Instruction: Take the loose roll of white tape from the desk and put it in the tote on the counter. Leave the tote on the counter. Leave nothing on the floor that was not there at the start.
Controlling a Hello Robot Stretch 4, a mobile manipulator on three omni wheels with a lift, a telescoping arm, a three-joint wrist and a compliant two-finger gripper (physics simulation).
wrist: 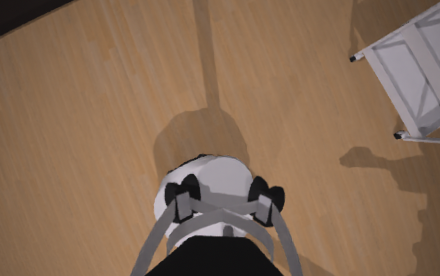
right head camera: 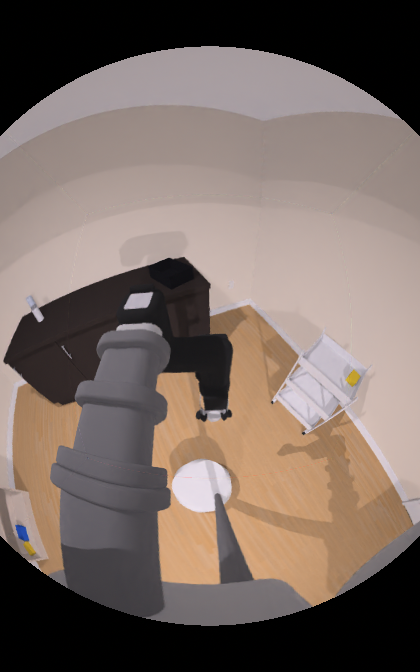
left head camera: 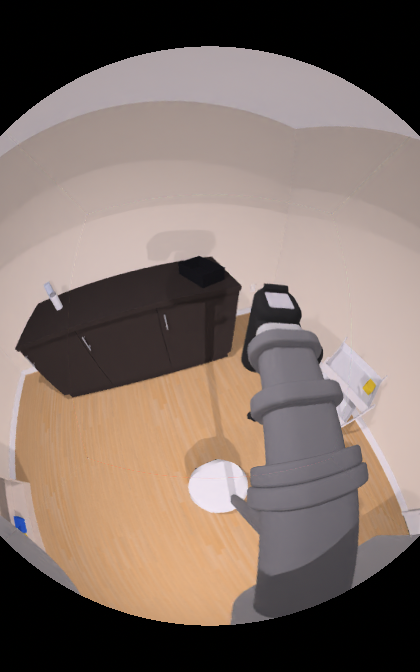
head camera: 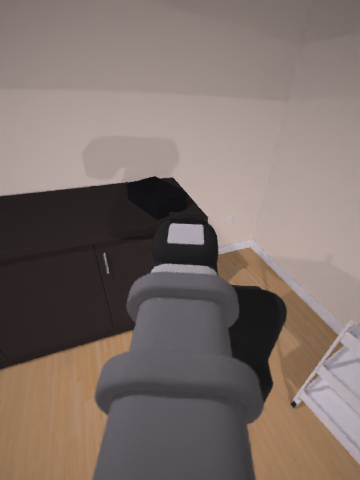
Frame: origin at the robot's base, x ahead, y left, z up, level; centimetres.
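Seen in the pictures: gripper, fingertip midpoint: (wrist: 224,191).
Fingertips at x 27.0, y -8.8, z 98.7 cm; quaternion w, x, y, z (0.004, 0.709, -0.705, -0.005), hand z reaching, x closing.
A point is followed by its place in that frame.
The roll of white tape (right head camera: 215,416) (wrist: 225,175) @[x 28.9, y -8.8, z 101.1 cm] is between the two black fingertips of my gripper (right head camera: 214,414) (wrist: 224,191) @[x 27.0, y -8.8, z 98.7 cm], which is shut on it, high above the wooden floor. In the head camera view the arm hides the fingers and the roll. The black tote (head camera: 157,200) @[x 136.9, y 18.0, z 88.5 cm] (left head camera: 202,272) (right head camera: 171,274) stands upright on the dark counter (head camera: 60,215) @[x 115.4, y 66.6, z 88.2 cm] (left head camera: 110,300) (right head camera: 82,305), near its right end. The gripper is in front of the counter and to the right of the tote, apart from both. The desk does not show in these views.
A white cart (head camera: 340,386) @[x 59.7, y -69.8, z 41.8 cm] (right head camera: 325,381) (wrist: 392,92) @[x 50.5, y -76.1, z 14.2 cm] with a yellow item (left head camera: 369,387) (right head camera: 353,377) stands at the right. Pale bottles (left head camera: 56,301) (right head camera: 37,313) stand at the counter's left end. A blue item (left head camera: 20,524) (right head camera: 21,532) is on a shelf at the lower left.
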